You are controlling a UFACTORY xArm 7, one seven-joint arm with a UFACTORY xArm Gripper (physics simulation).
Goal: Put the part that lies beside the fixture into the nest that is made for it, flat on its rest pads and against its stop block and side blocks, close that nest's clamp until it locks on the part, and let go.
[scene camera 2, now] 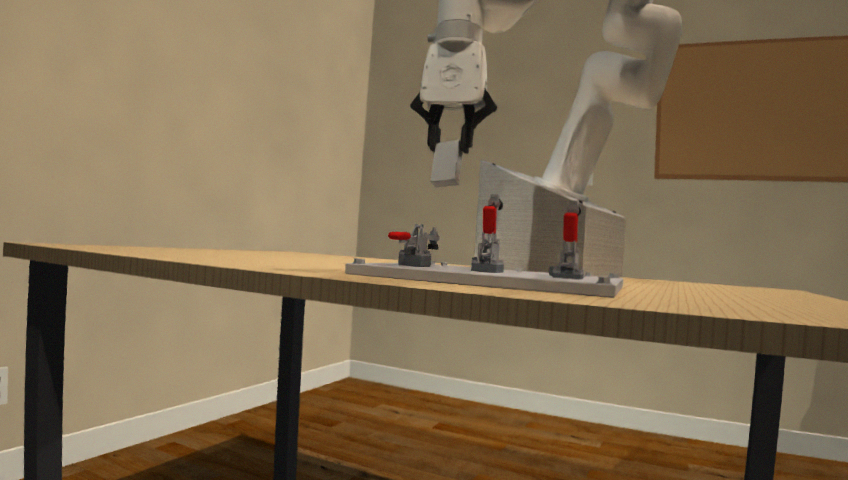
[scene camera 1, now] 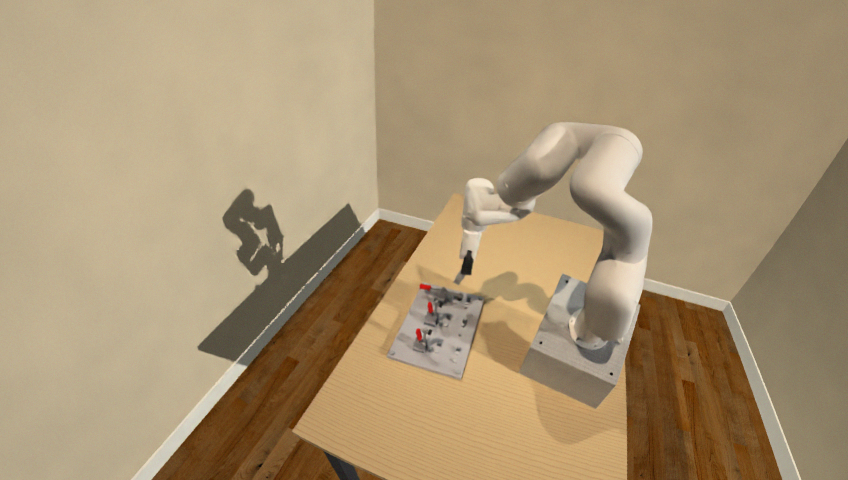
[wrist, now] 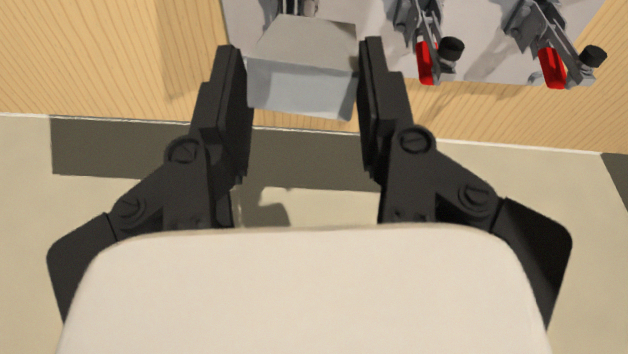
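Seen in the pictures: gripper, between the fingertips: (scene camera 2: 449,151) (scene camera 1: 466,268) (wrist: 302,70); arm's base, origin of its link: (scene camera 2: 560,191).
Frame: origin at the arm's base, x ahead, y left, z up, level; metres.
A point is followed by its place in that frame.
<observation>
My gripper (scene camera 1: 466,271) @(x 0.409, y -0.047, z 0.012 m) (scene camera 2: 448,148) @(x 0.409, y -0.047, z 0.012 m) (wrist: 302,70) @(x 0.409, y -0.047, z 0.012 m) is shut on the part, a plain grey block (scene camera 1: 459,278) @(x 0.420, y -0.022, z -0.014 m) (scene camera 2: 445,166) @(x 0.432, y -0.038, z -0.015 m) (wrist: 300,90) @(x 0.408, y -0.048, z 0.024 m). The block hangs tilted below the fingertips, above the far end of the fixture plate (scene camera 1: 440,364) @(x 0.366, y 0.195, z -0.170 m) (scene camera 2: 440,272) @(x 0.560, y 0.041, z -0.172 m) (wrist: 475,30) @(x 0.477, y 0.129, z -0.170 m) and apart from it. Three clamps with red handles stand on the plate. The far clamp's handle (scene camera 1: 424,287) @(x 0.544, y -0.030, z -0.124 m) (scene camera 2: 399,235) @(x 0.560, y -0.025, z -0.128 m) lies level, pointing outward. The middle handle (scene camera 1: 430,307) @(x 0.471, y 0.070, z -0.090 m) (scene camera 2: 489,220) @(x 0.479, y 0.066, z -0.099 m) (wrist: 425,62) @(x 0.471, y 0.058, z -0.095 m) and the near handle (scene camera 1: 418,334) @(x 0.453, y 0.178, z -0.096 m) (scene camera 2: 570,227) @(x 0.461, y 0.173, z -0.104 m) (wrist: 552,67) @(x 0.452, y 0.166, z -0.100 m) stand up. In the wrist view the block partly hides the far clamp.
The fixture lies on the wooden table (scene camera 1: 380,404) @(x 0.454, y 0.391, z -0.185 m) (scene camera 2: 315,288) @(x 0.685, y -0.050, z -0.197 m). The robot's grey base block (scene camera 1: 565,380) @(x 0.009, y 0.112, z -0.118 m) (scene camera 2: 505,220) @(x 0.131, y -0.068, z -0.077 m) stands beside it, toward the arm. The raised middle and near clamps stand up from the plate to one side of the held block.
</observation>
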